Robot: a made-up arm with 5 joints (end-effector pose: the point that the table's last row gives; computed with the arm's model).
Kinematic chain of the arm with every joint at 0, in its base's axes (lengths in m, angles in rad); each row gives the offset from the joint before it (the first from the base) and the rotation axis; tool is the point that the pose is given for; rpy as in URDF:
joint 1: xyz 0 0 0.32 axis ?
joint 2: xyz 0 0 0 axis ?
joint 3: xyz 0.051 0 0.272 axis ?
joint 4: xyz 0.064 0 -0.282 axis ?
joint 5: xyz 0.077 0 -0.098 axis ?
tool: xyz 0 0 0 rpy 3.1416 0 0
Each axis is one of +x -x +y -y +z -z.
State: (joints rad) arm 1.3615 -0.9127 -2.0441 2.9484 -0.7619
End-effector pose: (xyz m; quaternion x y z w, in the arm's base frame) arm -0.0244 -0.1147 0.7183 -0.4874 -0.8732 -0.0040 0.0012
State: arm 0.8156 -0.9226 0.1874 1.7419 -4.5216
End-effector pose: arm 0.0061 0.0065 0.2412 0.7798 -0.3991 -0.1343 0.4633
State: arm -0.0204 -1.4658 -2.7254 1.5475 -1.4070
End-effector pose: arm -0.5623 0.0115 0.6070 0.1895 0.1575 0.7326 0.6345
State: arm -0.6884 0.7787 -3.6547 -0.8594 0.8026
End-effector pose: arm 0.0934 -0.0768 0.8048 0.2150 -0.1985 -0.9547 0.0546
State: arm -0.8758 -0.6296 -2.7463 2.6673 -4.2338
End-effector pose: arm -0.0797 0.0956 0.8050 -0.1013 0.9324 -0.2889 0.1921
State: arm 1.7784 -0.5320 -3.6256 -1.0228 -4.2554
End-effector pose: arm 0.0866 -0.4111 0.5615 0.8452 -0.1059 0.1709 0.4952
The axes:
joint 1: +z
joint 2: +y
joint 3: +y
joint 4: +y
joint 5: -z

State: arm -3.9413 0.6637 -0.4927 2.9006 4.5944
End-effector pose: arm -0.0970 0.0998 0.3064 -0.0150 0.0316 -0.9466 0.3206
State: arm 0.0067 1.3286 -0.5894 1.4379 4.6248
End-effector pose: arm 0.0092 0.0001 0.0768 -0.3121 -0.3430 0.6006 0.6513
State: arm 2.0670 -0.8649 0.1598 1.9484 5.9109
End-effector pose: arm 0.0050 -0.0092 0.2576 0.2796 0.7633 -0.3855 0.4365
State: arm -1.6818 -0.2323 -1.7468 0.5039 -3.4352
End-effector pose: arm -0.0360 -0.3233 0.8344 0.4734 0.5689 -0.5614 0.3703
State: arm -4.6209 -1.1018 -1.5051 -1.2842 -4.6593
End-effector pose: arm 0.0232 -0.2530 0.7830 0.3660 0.0070 0.0672 0.9282
